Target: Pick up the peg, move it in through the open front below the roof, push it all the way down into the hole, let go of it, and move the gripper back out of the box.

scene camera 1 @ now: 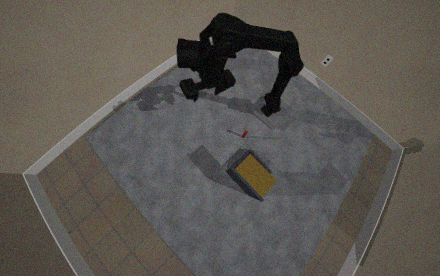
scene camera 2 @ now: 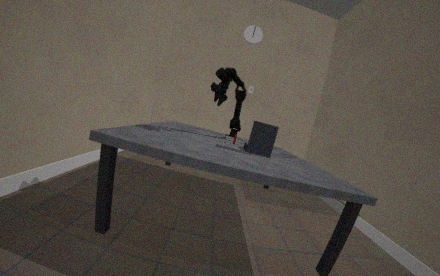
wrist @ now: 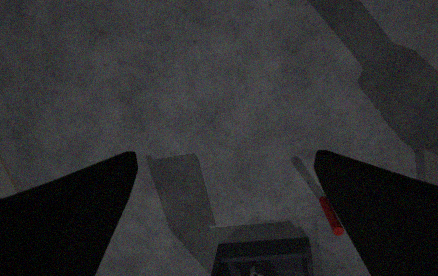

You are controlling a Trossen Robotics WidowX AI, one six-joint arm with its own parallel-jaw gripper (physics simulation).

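Frame: origin at the arm's base, x down, y left, z ahead, level; metres.
Where they show: gripper, fingertip midpoint: [scene camera 1: 205,97] [scene camera 2: 216,103] [wrist: 227,159]; arm's base, origin of the base link: [scene camera 1: 267,110] [scene camera 2: 232,136].
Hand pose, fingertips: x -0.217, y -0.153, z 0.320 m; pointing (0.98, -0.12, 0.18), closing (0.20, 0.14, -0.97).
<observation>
Things, the pixels of their centre, and the offset from my fingertips. Level surfaces: height alone.
- red peg, body centre: [wrist: 330,214] [scene camera 1: 244,134] [scene camera 2: 235,138] dx +0.210, dy +0.183, dz -0.110 m
- box, body centre: [scene camera 1: 254,170] [scene camera 2: 259,137] dx +0.149, dy +0.345, dz -0.006 m
- grey table, its level: dx +0.250 m
The red peg [scene camera 1: 245,133] [scene camera 2: 235,138] [wrist: 330,216] stands upright on the table, between the arm's base and the box. In the wrist view it shows at the lower right, close along the right finger's outline. The box [scene camera 2: 263,139] [wrist: 265,246] is dark grey, and its yellow-orange roof [scene camera 1: 256,176] faces up in scene camera 1. Part of the box's inside shows at the bottom edge of the wrist view; I cannot make out the hole clearly. My gripper [scene camera 1: 206,94] [scene camera 2: 218,102] [wrist: 227,159] is open and empty, high above the table, away from both peg and box.
The grey table [scene camera 1: 150,175] [scene camera 2: 165,150] carries the arm's base [scene camera 1: 270,106] [scene camera 2: 234,128] behind the peg. Shadows of the arm and the box lie across the tabletop. Walls stand beyond the table, with a round clock [scene camera 2: 253,34] on one.
</observation>
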